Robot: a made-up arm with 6 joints.
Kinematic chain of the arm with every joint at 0, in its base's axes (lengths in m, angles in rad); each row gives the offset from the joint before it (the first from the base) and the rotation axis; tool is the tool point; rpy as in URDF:
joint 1: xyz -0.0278 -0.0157 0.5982 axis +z
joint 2: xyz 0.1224 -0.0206 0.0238 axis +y
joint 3: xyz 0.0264 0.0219 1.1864 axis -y
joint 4: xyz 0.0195 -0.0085 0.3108 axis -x
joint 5: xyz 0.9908 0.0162 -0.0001 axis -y
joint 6: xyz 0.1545 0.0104 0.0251 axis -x
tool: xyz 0.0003 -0.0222 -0.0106 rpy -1.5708 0 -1.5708
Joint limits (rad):
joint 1: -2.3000..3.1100
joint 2: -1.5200..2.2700
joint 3: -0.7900..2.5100
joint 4: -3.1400..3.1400
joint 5: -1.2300..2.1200
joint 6: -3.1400..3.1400
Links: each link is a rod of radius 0.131 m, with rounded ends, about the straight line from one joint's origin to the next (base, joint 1, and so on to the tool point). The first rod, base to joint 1, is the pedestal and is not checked.
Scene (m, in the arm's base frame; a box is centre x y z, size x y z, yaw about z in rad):
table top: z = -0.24
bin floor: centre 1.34 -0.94 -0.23 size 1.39 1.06 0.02 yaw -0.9
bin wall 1: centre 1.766 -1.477 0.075 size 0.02 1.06 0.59 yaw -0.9
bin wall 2: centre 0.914 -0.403 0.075 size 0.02 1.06 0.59 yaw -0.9
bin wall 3: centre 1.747 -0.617 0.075 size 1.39 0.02 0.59 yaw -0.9
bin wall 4: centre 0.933 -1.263 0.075 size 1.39 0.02 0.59 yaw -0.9
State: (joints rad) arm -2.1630 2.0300 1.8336 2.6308 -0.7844 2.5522
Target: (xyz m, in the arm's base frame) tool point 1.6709 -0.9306 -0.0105
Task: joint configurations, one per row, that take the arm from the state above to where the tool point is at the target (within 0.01 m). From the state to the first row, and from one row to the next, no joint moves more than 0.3 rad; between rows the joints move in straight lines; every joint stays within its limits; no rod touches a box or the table.
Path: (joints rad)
1: -1.9205 1.8526 1.5511 2.6140 -0.7388 2.5523
2: -1.6779 1.6753 1.2685 2.5971 -0.6932 2.5523
3: -1.4354 1.4979 0.9860 2.5803 -0.6476 2.5524
4: -1.1929 1.3205 0.7035 2.5635 -0.6020 2.5525
5: -0.9503 1.1431 0.4209 2.5466 -0.5564 2.5525
6: -0.7078 0.9658 0.1384 2.5298 -0.5108 2.5526
7: -0.4653 0.7884 -0.1441 2.5130 -0.4652 2.5527
8: -0.4648 1.0101 -0.0750 2.5188 -0.4748 2.5511
9: -0.4644 1.2318 -0.0060 2.5246 -0.4844 2.5496

